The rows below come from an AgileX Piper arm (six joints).
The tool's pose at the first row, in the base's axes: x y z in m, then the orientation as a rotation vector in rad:
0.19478 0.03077 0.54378 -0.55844 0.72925 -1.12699
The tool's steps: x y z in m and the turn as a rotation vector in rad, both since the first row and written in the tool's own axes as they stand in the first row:
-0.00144 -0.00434 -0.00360 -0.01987 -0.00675 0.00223
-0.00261 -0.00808 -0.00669 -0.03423 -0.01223 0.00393
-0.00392 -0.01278 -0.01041 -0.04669 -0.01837 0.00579
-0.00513 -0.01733 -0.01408 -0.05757 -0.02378 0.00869
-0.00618 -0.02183 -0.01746 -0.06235 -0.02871 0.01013
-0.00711 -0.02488 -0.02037 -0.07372 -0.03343 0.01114
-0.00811 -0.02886 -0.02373 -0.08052 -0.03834 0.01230
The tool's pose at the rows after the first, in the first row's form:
0.18908 0.03052 0.54493 -0.57783 0.73576 -1.11635
0.18420 0.03023 0.54592 -0.59210 0.73992 -1.10830
0.17822 0.02973 0.54723 -0.60503 0.74239 -1.10043
0.17240 0.02918 0.54843 -0.61579 0.74474 -1.09233
0.16687 0.02852 0.54975 -0.62177 0.74359 -1.08771
0.16260 0.02825 0.55030 -0.63336 0.74641 -1.08139
0.15741 0.02771 0.55125 -0.64113 0.74639 -1.07635

